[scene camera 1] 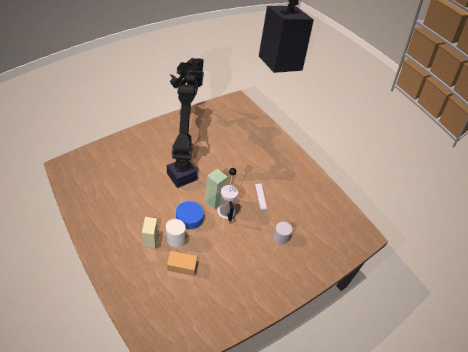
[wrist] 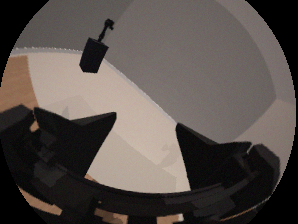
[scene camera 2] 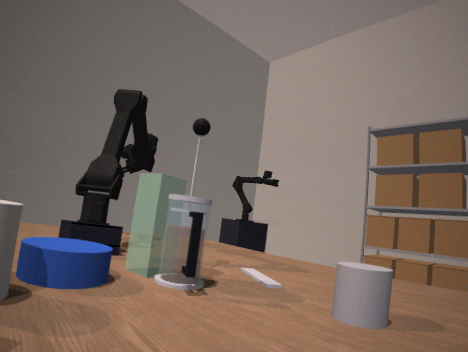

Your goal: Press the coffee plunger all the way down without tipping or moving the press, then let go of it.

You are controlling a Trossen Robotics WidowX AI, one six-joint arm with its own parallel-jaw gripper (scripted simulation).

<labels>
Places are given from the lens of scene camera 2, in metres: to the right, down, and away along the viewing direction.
coffee press (scene camera 2: pixel 181 264): -0.08, 0.13, 0.41
pale green block (scene camera 2: pixel 151 206): -0.14, 0.05, 0.46
blue disc (scene camera 2: pixel 61 263): -0.21, 0.10, 0.31
grey cylinder (scene camera 2: pixel 362 292): 0.15, 0.14, 0.32
The marked spots on the pale green block and the grey cylinder are 0.34 m apart.
</labels>
